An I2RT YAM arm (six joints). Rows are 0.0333 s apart.
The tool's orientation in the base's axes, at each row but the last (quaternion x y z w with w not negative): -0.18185, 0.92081, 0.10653, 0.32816; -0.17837, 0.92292, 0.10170, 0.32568; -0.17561, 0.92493, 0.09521, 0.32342; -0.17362, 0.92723, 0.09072, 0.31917; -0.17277, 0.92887, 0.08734, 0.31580
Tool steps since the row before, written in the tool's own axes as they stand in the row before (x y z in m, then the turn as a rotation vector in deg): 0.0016, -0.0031, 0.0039, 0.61, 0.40, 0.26; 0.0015, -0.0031, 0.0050, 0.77, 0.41, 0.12; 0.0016, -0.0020, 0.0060, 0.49, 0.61, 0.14; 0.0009, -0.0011, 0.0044, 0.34, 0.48, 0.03; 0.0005, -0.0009, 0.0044, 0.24, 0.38, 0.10
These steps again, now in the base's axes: 0.0023, -0.0020, -0.0042, -0.45, 0.28, -0.56; 0.0030, -0.0017, -0.0050, -0.65, 0.21, -0.55; 0.0030, -0.0005, -0.0058, -0.51, 0.47, -0.38; 0.0022, 0.0000, -0.0041, -0.42, 0.36, -0.21; 0.0024, 0.0002, -0.0038, -0.27, 0.31, -0.21
